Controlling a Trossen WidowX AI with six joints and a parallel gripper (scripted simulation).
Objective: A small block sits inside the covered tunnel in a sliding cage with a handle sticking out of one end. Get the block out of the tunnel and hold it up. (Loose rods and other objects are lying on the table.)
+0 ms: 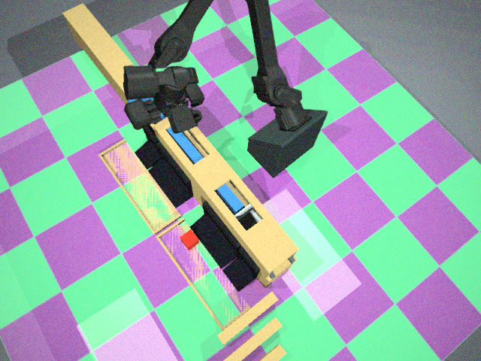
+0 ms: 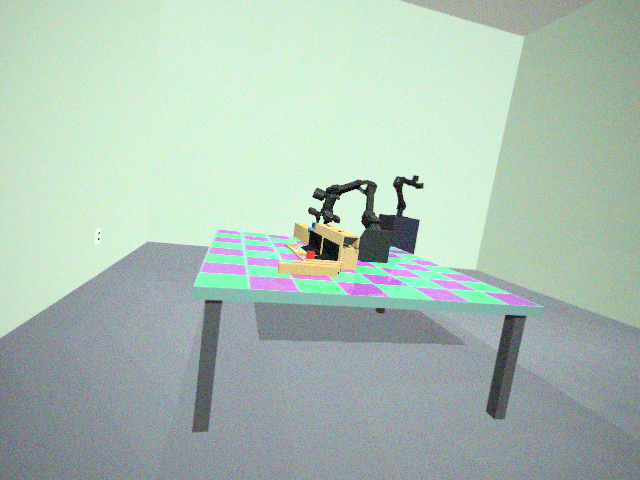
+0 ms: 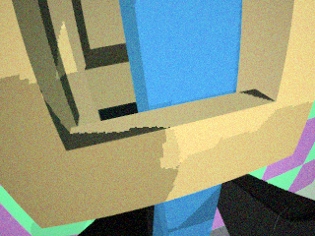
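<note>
Now: gripper tip 20 mm short of the tan covered tunnel, 10 mm to the right of it and 60 mm above it. Round my gripper tip: small red block (130 mm ahead, 270 mm to the left, 110 mm below).
</note>
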